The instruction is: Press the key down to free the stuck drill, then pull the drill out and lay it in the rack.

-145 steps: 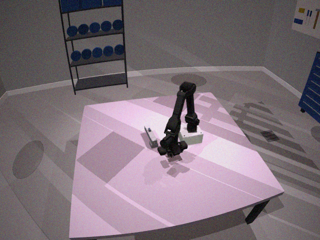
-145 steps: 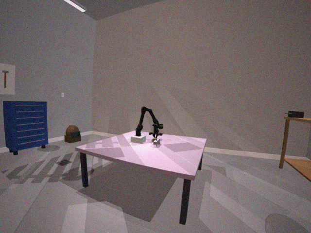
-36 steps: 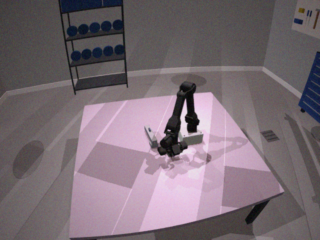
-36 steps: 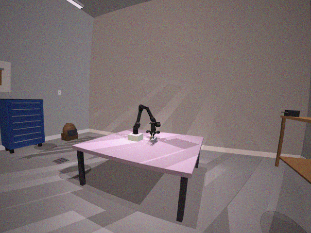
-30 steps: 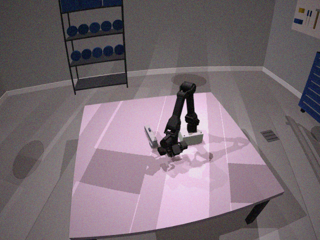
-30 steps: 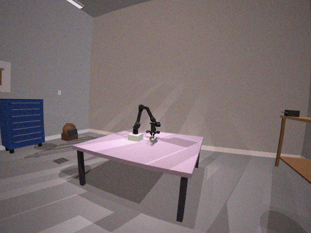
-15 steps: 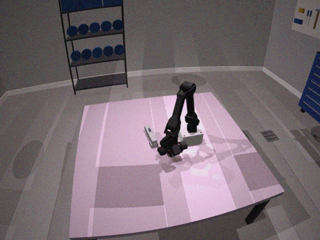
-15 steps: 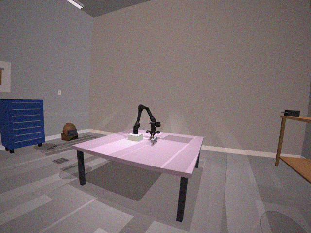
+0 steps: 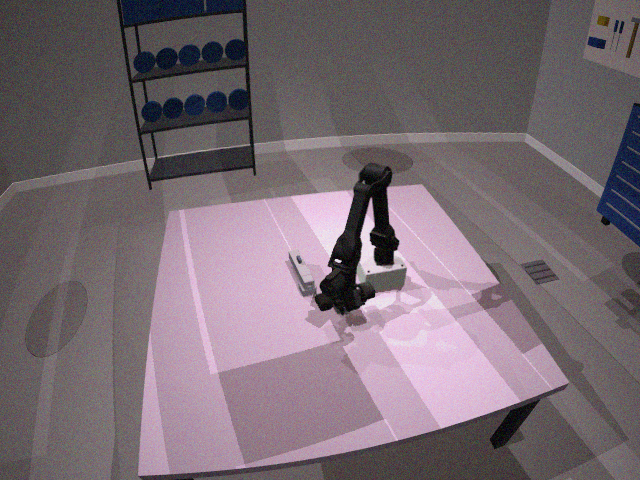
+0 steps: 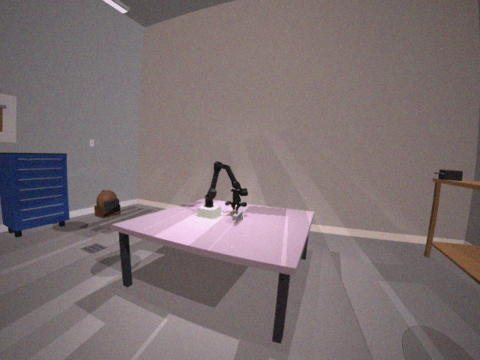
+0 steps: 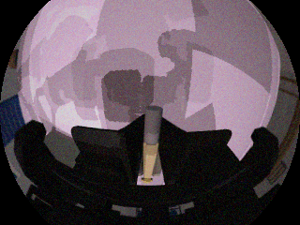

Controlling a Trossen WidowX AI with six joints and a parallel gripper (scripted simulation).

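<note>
The drill is 40 mm to the right of my gripper tip, 40 mm above it and 10 mm ahead of it. Round my gripper tip: key 210 mm to the right, 150 mm ahead, 40 mm above; grey rack 50 mm to the right, 20 mm ahead, 10 mm above.
</note>
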